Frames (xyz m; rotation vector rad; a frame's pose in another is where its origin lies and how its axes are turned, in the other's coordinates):
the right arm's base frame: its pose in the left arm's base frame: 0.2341 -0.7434 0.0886 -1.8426 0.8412 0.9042
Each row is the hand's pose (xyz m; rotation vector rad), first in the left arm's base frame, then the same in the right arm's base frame.
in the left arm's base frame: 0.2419 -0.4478 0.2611 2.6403 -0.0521 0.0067
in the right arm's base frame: -0.1951 -0.1882 0.2092 -1.4004 1.0319 -0.5190
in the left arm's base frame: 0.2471 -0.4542 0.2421 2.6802 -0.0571 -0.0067
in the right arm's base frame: -0.1752 -0.1822 0.2085 -1.3664 1.0080 -0.5281
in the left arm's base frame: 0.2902 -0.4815 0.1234 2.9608 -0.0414 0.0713
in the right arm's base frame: -0.0483 -0.1586 0.2132 -1.1086 0.9320 -0.6817
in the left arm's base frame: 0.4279 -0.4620 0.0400 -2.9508 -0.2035 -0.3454
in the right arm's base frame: 0.0880 -0.2456 0.2260 -0.8107 0.8631 -1.0387
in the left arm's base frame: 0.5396 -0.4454 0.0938 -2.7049 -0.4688 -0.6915
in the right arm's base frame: 0.0957 -0.3668 0.1961 -0.6494 0.9138 -1.3896
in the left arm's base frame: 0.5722 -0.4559 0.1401 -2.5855 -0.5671 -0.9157
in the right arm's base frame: 0.0748 -0.4091 0.1631 -0.5702 0.9993 -1.5576
